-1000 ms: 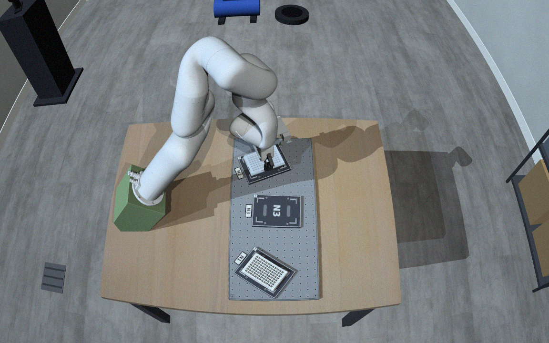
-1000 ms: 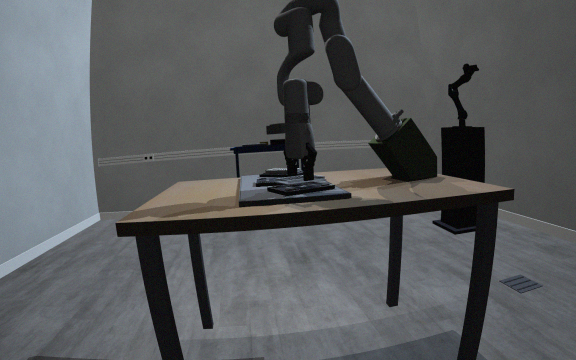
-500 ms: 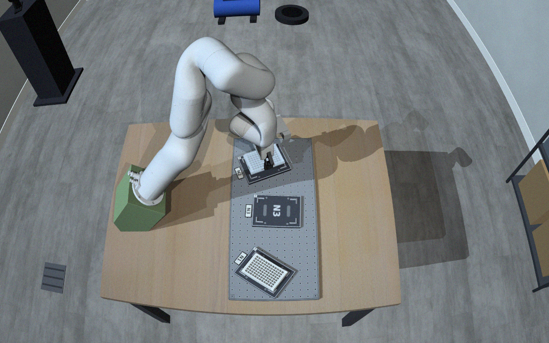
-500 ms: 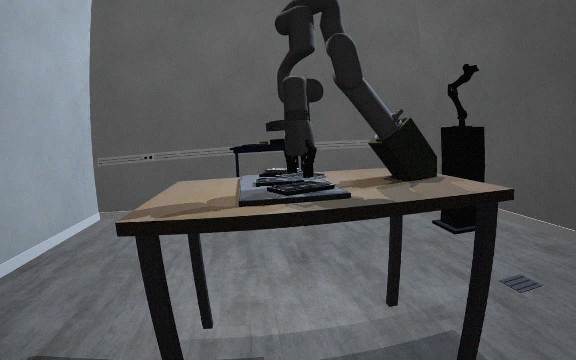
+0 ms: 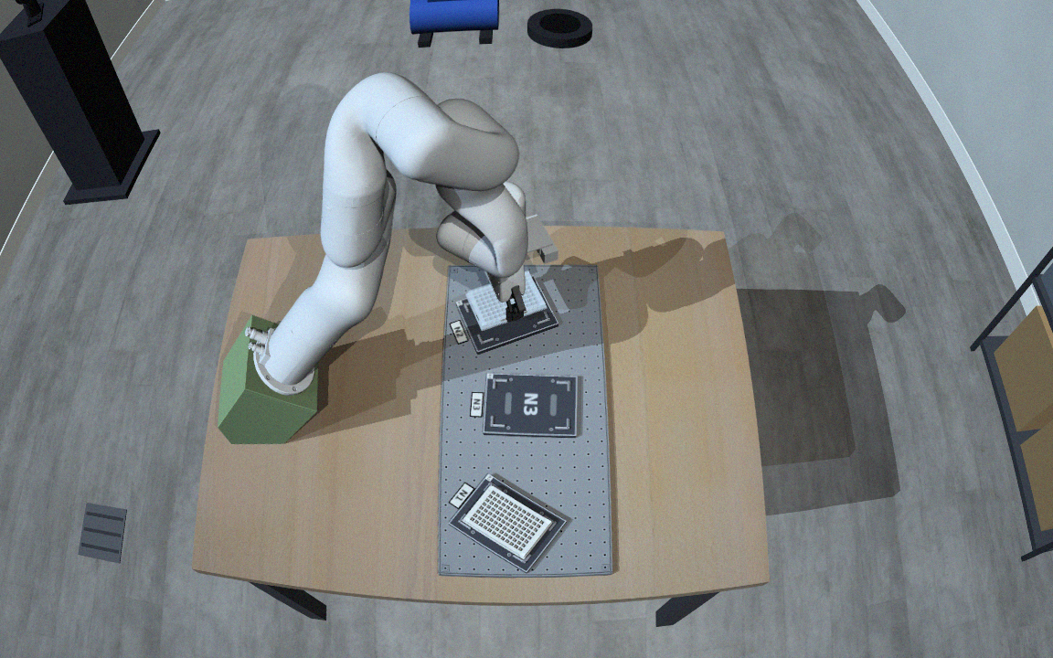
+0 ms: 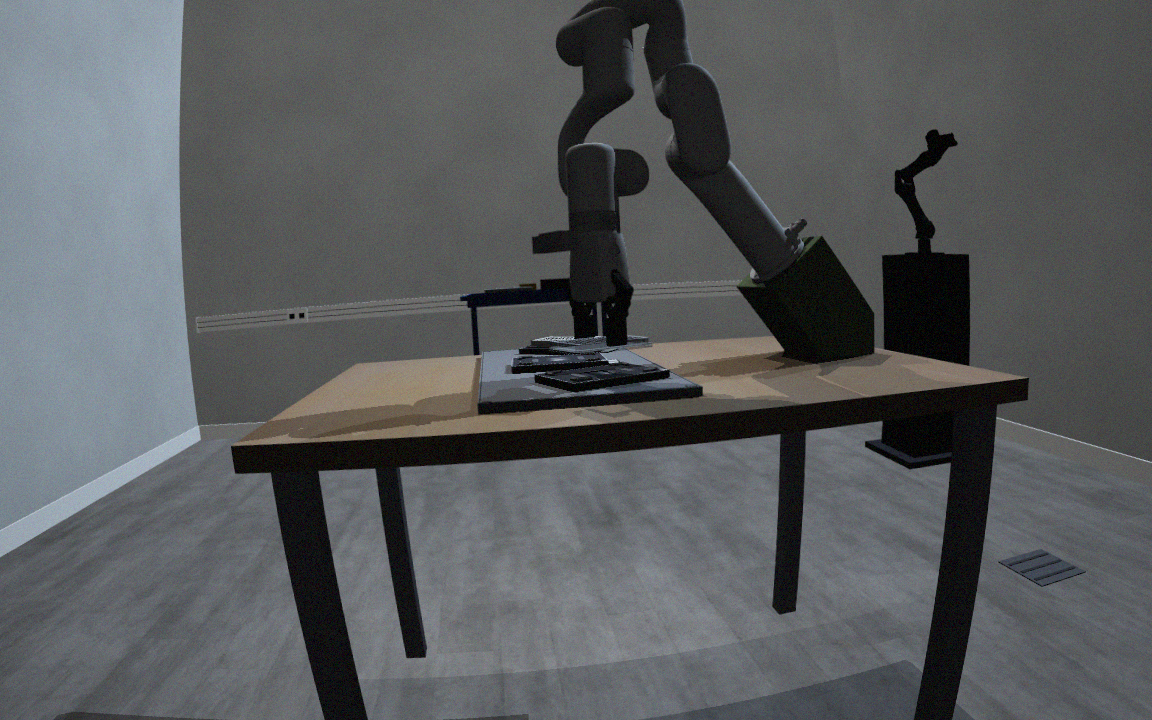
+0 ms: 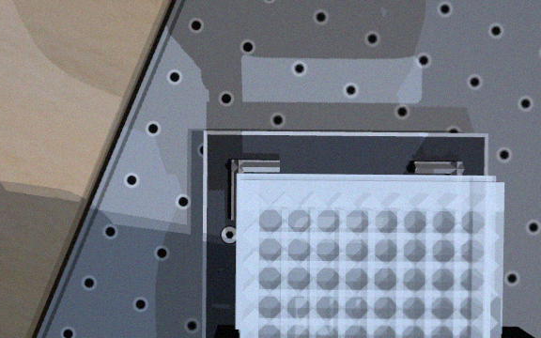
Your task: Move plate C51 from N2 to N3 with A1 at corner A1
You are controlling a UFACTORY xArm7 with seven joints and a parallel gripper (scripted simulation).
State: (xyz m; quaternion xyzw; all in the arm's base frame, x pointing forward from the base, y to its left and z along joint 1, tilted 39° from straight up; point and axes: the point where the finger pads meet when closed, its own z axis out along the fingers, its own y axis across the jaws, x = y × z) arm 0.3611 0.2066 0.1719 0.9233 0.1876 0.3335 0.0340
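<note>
The nest N2 is 6 cm below my hand. From my hand the other things lie so: nest N1: 43 cm to the right, 6 cm below, 2 cm ahead; then plate: 1 cm below; then nest N3 base: 19 cm to the right, 6 cm below, 5 cm ahead.
</note>
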